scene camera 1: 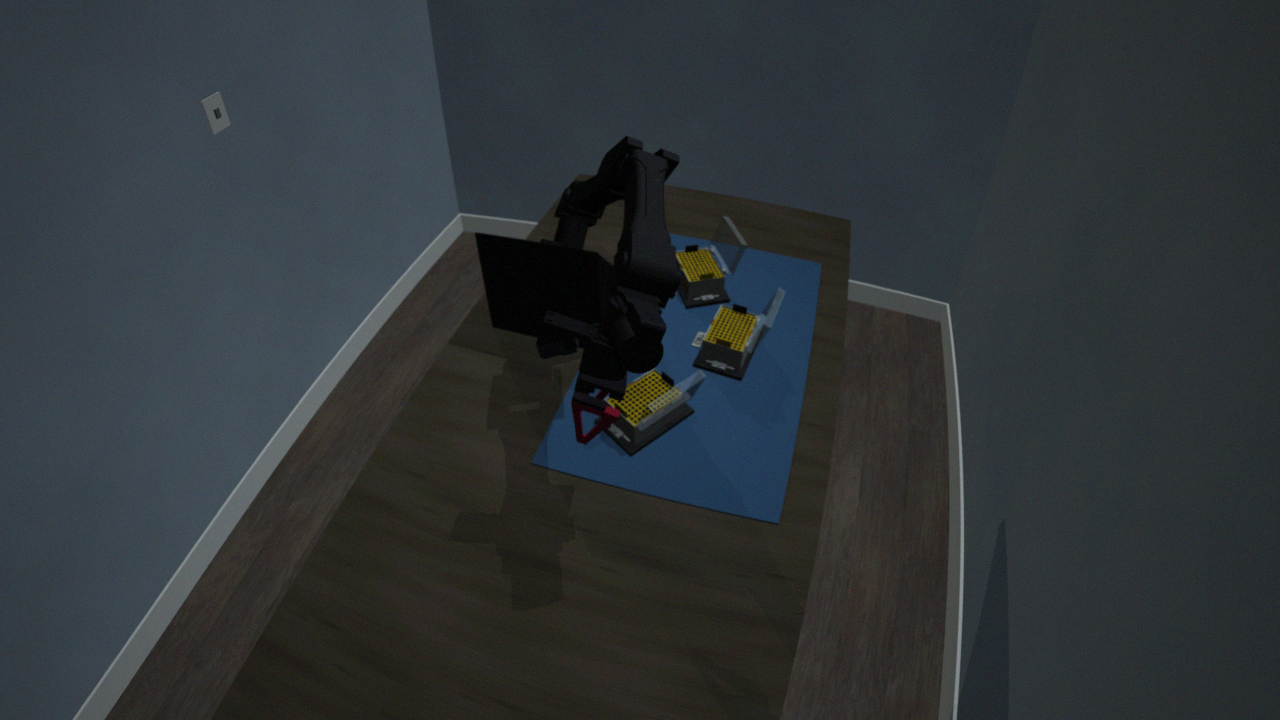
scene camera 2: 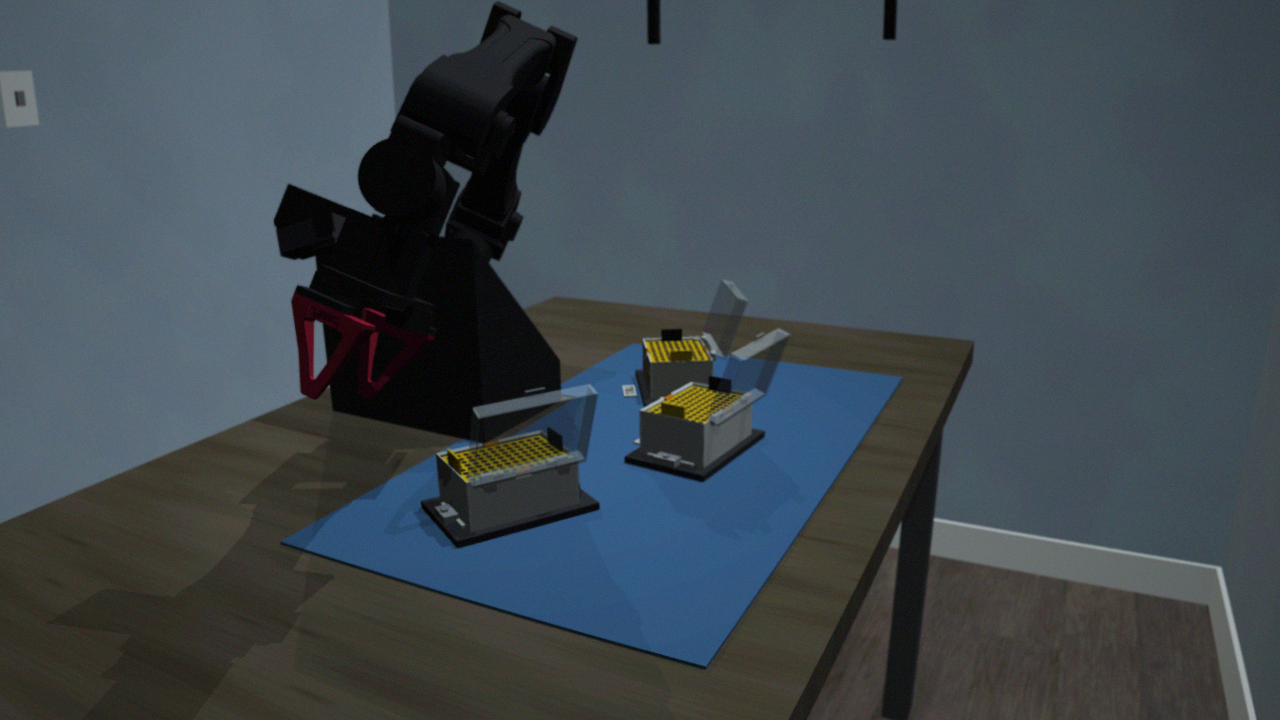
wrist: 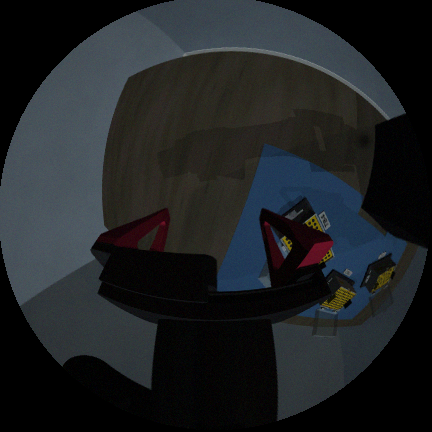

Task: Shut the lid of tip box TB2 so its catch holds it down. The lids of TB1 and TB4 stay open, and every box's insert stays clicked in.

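Pixels of known places: gripper, between the fingertips: (scene camera 1: 584, 425) (scene camera 2: 338, 397) (wrist: 214, 212); arm's base, origin of its link: (scene camera 1: 564, 256) (scene camera 2: 447, 289).
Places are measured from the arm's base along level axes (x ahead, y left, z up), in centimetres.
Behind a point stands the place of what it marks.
Observation:
Three grey tip boxes with yellow inserts stand with clear lids raised. The nearest box (scene camera 1: 646, 400) @(x 21.9, y -25.3, z -10.9 cm) (scene camera 2: 523, 501) (wrist: 313, 223) @(x 16.6, y -26.2, z -10.9 cm) has the TB4 tag beside it in the wrist view; its lid (scene camera 1: 673, 404) @(x 27.4, y -29.6, z -5.9 cm) (scene camera 2: 580, 419) @(x 30.6, y -26.0, z -5.1 cm) is tilted open. The middle box (scene camera 1: 731, 329) @(x 35.1, y -3.3, z -10.9 cm) (scene camera 2: 666, 437) (wrist: 338, 297) @(x 34.3, y -4.2, z -10.8 cm) has an open lid (scene camera 1: 772, 308) @(x 42.6, y -5.5, z -2.1 cm) (scene camera 2: 759, 362) @(x 43.0, y -5.7, z -4.1 cm) (wrist: 325, 323) @(x 42.3, y -4.1, z -6.6 cm). The far box (scene camera 1: 699, 265) @(x 25.9, y 17.1, z -10.9 cm) (scene camera 2: 677, 377) (wrist: 383, 276) @(x 24.9, y 15.6, z -10.8 cm) has an open lid (scene camera 1: 729, 243) @(x 32.2, y 20.9, z -6.3 cm) (scene camera 2: 725, 313) @(x 31.4, y 22.4, z -6.2 cm) (wrist: 381, 301). I cannot read which of those two is TB2. My gripper (scene camera 1: 592, 419) @(x 15.8, y -42.3, z 0.9 cm) (scene camera 2: 340, 394) @(x 15.8, y -42.3, z 0.9 cm) (wrist: 214, 212) @(x 15.8, y -42.3, z 0.9 cm) is open and empty, raised beside TB4. The inserts look seated.
The boxes stand on a blue mat (scene camera 1: 733, 456) @(x 39.0, y -30.6, z -16.6 cm) (scene camera 2: 626, 573) @(x 37.7, y -32.8, z -16.6 cm) (wrist: 295, 172) @(x 8.2, y -31.3, z -16.6 cm) on a wooden table (scene camera 1: 429, 555) @(x -8.1, y -62.5, z -16.9 cm) (scene camera 2: 161, 555) @(x -6.0, y -45.8, z -16.9 cm) (wrist: 165, 125) @(x 0.6, y -66.8, z -16.9 cm). The black robot base stands behind the arm at the mat's left side. A small white tag (scene camera 1: 698, 339) (scene camera 2: 629, 390) lies by the middle box.

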